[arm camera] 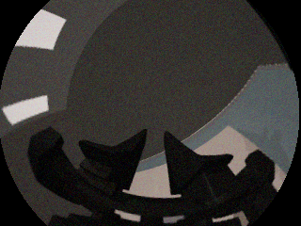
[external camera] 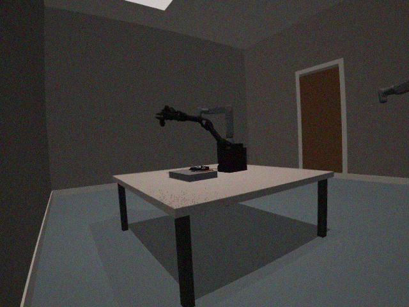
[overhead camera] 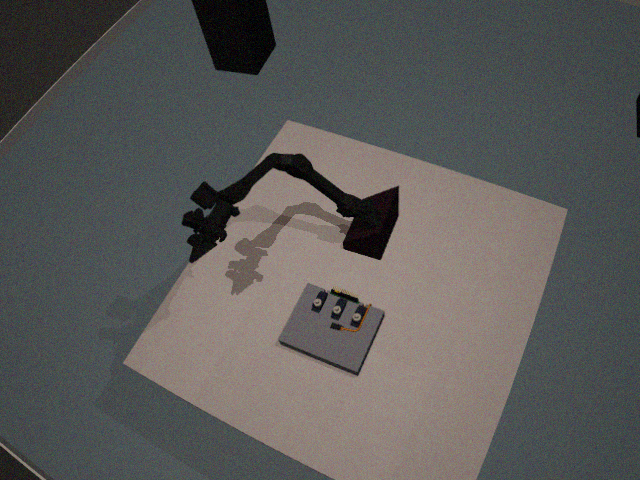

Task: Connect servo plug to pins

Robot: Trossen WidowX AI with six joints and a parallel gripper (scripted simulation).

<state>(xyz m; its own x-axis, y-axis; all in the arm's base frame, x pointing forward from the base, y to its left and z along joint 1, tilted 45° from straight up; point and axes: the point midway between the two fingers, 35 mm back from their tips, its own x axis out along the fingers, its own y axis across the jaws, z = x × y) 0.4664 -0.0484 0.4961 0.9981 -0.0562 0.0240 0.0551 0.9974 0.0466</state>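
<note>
My gripper tip is 5 cm past the grey printed holder, 34 cm to the right of it and 48 cm above it.
</note>
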